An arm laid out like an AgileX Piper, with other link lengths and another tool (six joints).
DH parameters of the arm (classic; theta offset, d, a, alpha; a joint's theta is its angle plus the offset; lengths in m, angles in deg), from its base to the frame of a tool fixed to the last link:
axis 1: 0 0.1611 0 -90
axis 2: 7.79 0 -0.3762 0
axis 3: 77.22 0 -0.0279 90
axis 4: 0 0.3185 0 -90
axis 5: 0 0 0 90
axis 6: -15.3 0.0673 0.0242 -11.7
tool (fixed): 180 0.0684 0 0
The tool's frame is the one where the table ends.
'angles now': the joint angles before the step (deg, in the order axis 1, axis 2, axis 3, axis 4, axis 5, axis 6). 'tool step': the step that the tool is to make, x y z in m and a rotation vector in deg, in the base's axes. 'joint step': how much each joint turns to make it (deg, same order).
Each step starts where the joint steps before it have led.
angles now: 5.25 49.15 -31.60 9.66 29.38 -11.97
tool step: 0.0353 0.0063 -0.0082 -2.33 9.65 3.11
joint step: 0.70 10.59 -5.51 -0.12 5.02 -2.16
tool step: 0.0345 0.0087 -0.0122 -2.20 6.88 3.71
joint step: 1.27 9.32 -4.88 -0.26 2.91 -2.33
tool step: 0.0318 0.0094 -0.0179 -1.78 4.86 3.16
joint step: 1.26 8.19 -3.89 -0.31 0.95 -1.87
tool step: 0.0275 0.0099 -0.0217 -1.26 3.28 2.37
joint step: 1.20 7.07 -2.98 -0.20 -0.54 -1.26
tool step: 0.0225 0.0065 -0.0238 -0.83 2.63 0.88
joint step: 0.55 6.09 -2.23 -0.15 -1.10 -0.42
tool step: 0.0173 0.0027 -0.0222 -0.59 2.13 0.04
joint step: 0.01 4.97 -1.72 -0.10 -1.04 -0.11
